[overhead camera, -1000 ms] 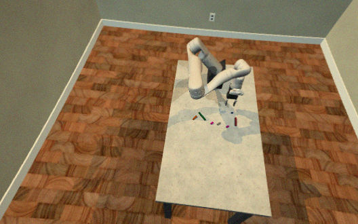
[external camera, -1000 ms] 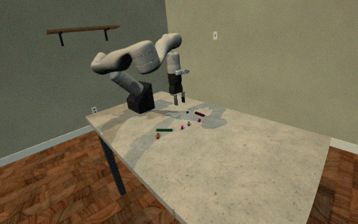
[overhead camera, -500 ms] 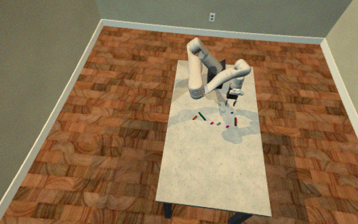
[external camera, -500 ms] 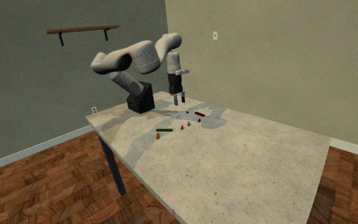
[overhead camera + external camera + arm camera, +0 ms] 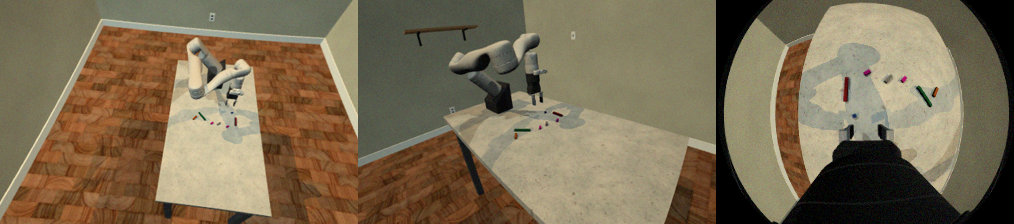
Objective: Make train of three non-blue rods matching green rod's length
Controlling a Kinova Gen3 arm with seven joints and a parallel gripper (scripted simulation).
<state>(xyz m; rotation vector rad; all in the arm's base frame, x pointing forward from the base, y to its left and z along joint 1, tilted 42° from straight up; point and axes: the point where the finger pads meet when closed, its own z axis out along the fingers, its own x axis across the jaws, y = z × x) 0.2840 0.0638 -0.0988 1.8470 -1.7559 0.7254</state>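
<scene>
Right now my hand is 140 mm short of the grey rod, 60 mm to the left of it and 80 mm above it. Also, from my hand: red rod: 100 mm ahead, 60 mm to the left, 80 mm below; then green rod: 90 mm ahead, 190 mm to the right, 80 mm below; then small blue rod: 30 mm ahead, 30 mm to the left, 80 mm below.
</scene>
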